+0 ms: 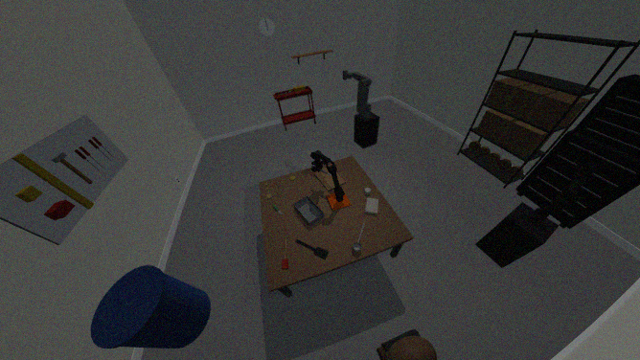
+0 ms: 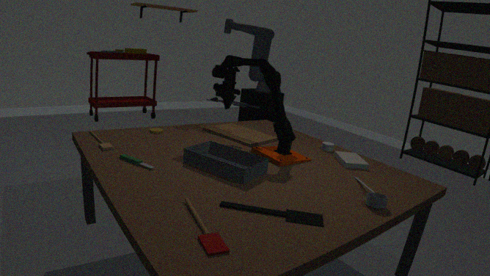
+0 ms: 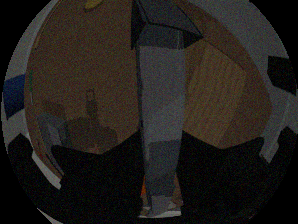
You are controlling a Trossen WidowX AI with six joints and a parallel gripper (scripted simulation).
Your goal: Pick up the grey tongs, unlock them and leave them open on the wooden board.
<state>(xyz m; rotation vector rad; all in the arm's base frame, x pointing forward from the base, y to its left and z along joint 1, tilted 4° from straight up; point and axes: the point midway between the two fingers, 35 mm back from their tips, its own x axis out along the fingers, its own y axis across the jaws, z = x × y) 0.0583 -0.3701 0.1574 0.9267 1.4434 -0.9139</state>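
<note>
Now: the wooden board 150 mm below my gripper tip, 110 mm behind it and 10 mm to the left of it. The rest, counted from my gripper tip: white block (610 mm to the left, 280 mm behind, 140 mm below); then green-handled tool (590 mm ahead, 150 mm to the left, 150 mm below); then roasting tin (340 mm to the left, 300 mm ahead, 120 mm below).
</note>
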